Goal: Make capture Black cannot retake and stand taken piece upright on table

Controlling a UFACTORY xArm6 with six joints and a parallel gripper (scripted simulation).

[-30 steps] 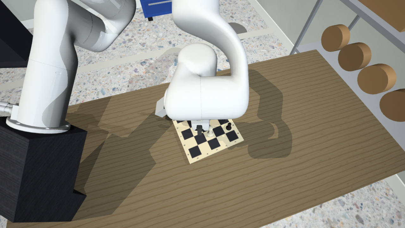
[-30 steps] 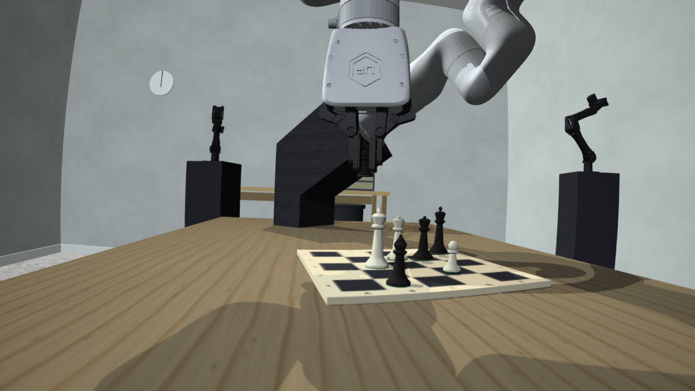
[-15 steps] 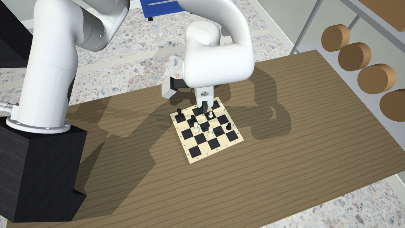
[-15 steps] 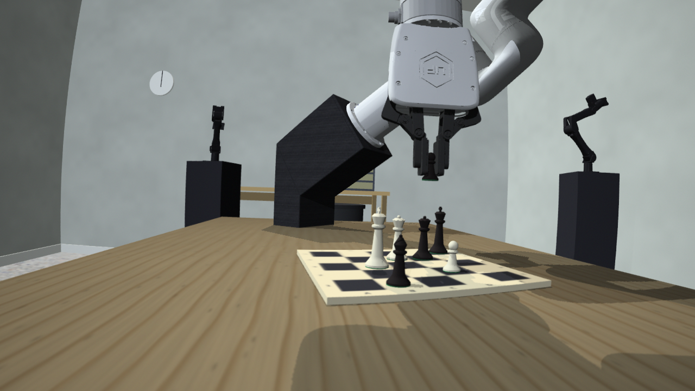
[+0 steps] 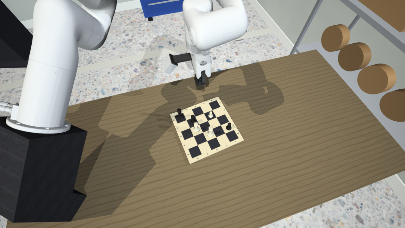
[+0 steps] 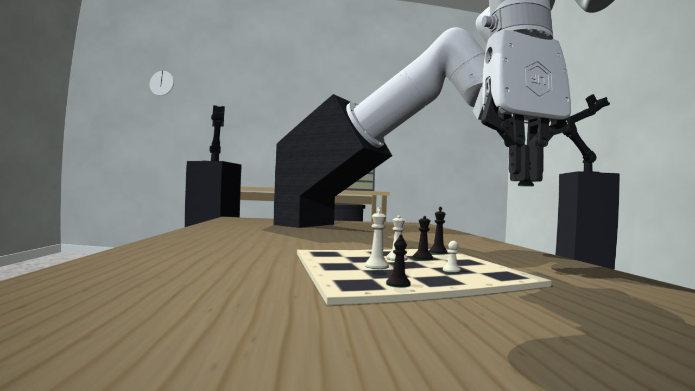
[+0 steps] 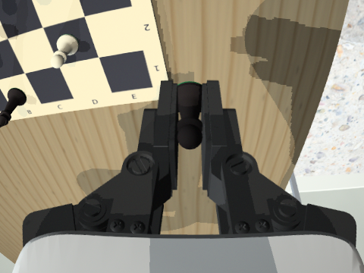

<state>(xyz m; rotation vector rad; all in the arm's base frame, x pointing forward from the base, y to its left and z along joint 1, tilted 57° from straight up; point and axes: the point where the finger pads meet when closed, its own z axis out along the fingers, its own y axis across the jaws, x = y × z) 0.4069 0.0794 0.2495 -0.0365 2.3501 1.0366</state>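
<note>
My gripper is now 4 cm short of the white pawn, 9 cm to the left of it and 11 cm above it. Round my hand: black queen: 3 cm behind, 12 cm to the right, 9 cm below; then black pawn: 1 cm below; then black king: 8 cm behind, 9 cm to the right, 9 cm below.
</note>
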